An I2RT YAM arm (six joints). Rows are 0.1 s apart.
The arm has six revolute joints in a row. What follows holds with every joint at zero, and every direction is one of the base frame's.
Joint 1 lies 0.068 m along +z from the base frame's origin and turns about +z.
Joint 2 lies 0.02 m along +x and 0.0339 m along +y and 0.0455 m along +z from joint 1 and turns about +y.
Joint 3 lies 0.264 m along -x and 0.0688 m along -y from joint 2 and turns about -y.
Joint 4 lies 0.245 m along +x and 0.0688 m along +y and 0.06 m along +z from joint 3 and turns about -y.
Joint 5 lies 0.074 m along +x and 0.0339 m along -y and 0.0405 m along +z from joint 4 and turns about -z.
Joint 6 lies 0.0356 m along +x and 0.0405 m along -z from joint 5 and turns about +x.
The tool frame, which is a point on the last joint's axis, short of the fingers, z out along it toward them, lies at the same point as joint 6; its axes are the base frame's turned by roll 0, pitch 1.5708 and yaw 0 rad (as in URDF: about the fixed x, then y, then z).
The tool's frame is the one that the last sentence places.
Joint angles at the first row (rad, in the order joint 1, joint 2, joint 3, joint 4, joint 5, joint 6):
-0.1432 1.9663 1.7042 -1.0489 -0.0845 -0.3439
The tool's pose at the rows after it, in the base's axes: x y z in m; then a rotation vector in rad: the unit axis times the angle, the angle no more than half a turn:
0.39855 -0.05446 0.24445 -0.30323 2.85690 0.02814
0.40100 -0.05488 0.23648 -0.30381 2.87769 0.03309
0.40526 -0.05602 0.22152 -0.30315 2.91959 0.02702
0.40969 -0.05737 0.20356 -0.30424 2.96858 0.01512
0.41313 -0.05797 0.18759 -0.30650 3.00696 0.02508
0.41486 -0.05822 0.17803 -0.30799 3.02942 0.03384
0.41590 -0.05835 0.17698 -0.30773 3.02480 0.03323
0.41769 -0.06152 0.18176 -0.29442 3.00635 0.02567
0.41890 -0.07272 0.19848 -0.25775 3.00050 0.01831
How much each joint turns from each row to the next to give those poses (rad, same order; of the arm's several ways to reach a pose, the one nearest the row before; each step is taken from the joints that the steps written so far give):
0.0000 0.0027 -0.0011 0.0001 0.0004 0.0000
0.0000 0.0202 -0.0008 -0.0001 0.0019 0.0000
0.0000 0.0385 0.0001 -0.0007 0.0145 0.0004
0.0000 0.0458 -0.0001 0.0004 0.0198 -0.0004
0.0000 0.0404 0.0000 0.0015 0.0031 0.0000
0.0000 0.0241 0.0000 0.0007 0.0000 0.0000
-0.0001 0.0030 0.0004 0.0073 -0.0008 0.0000
-0.0068 -0.0034 0.0130 0.0038 -0.0004 0.0011
-0.0256 -0.0023 0.0629 -0.0557 0.0008 -0.0015

